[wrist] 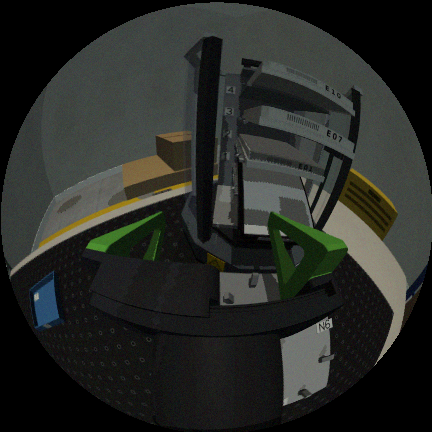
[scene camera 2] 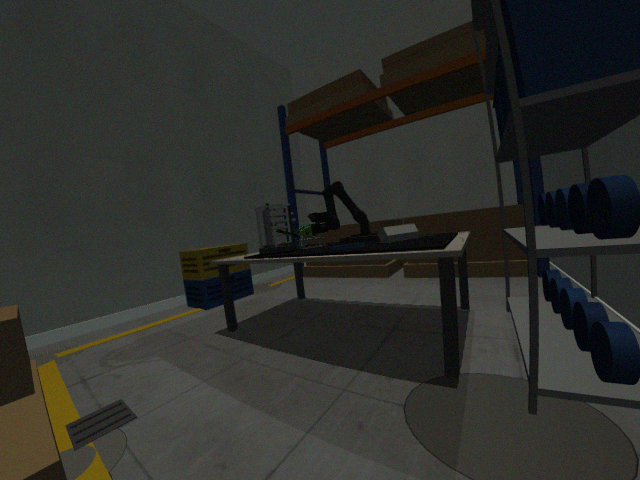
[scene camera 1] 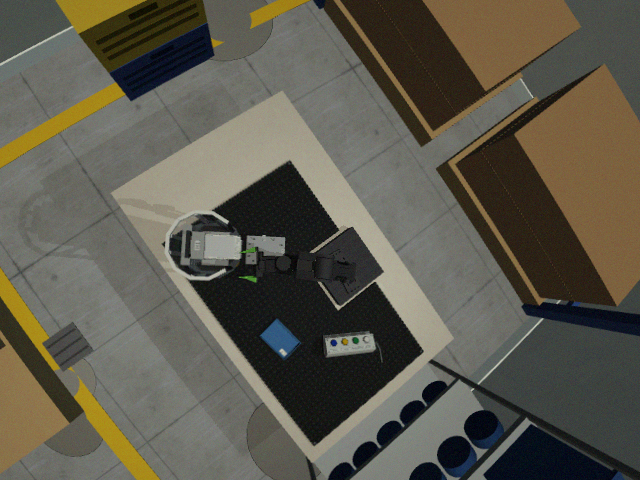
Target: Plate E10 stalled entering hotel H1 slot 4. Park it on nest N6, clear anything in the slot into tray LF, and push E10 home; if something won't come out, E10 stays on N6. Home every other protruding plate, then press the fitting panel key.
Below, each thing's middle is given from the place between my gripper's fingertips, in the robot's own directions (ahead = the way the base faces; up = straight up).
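Slotted plate rack (scene camera 1: pixel 184 247), relative to my hand: 6 cm ahead, 11 cm to the right, 5 cm above. Going by their middles, the rack is the nearest to my hand of the things named here. The blue box (wrist: pixel 52 275) is 10 cm below my hand and 37 cm to the left of it; the blue pad (scene camera 1: pixel 276 335) is likewise 10 cm below my hand and 37 cm to the left of it.
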